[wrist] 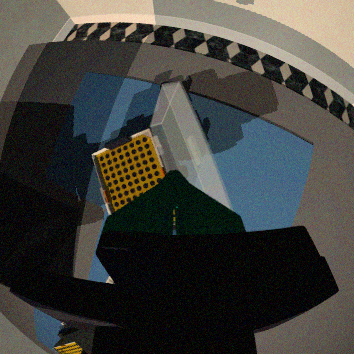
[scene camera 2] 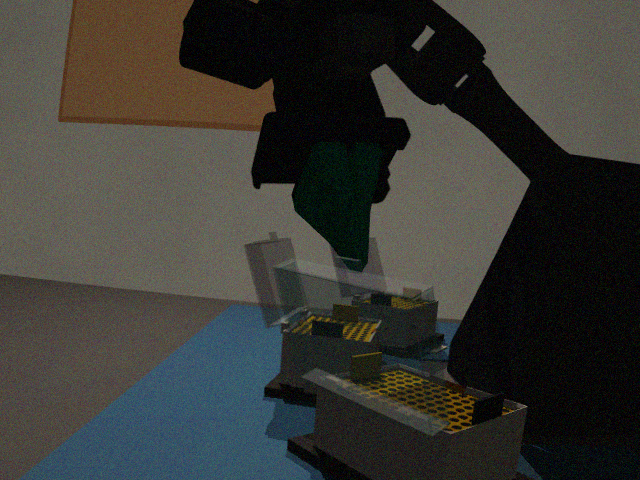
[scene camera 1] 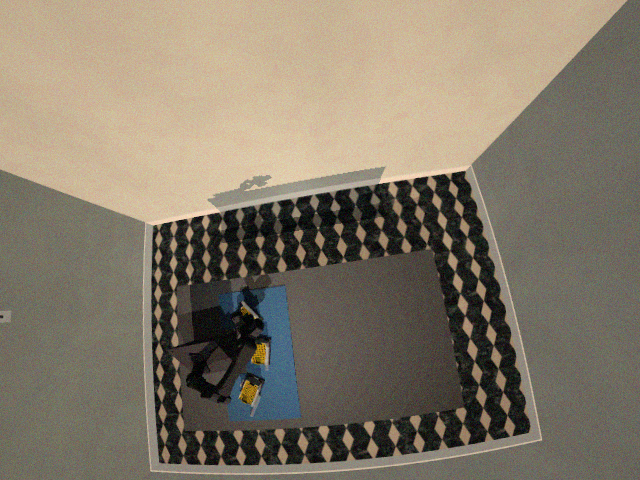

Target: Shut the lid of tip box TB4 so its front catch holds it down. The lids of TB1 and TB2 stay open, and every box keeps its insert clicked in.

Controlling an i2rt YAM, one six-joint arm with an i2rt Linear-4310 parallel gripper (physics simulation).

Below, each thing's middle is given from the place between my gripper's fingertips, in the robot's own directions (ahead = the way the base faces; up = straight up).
Labels:
Now: the yellow insert [wrist: 129, 167] 50 mm behind my hand, 30 mm to the right of it and 80 mm below it.

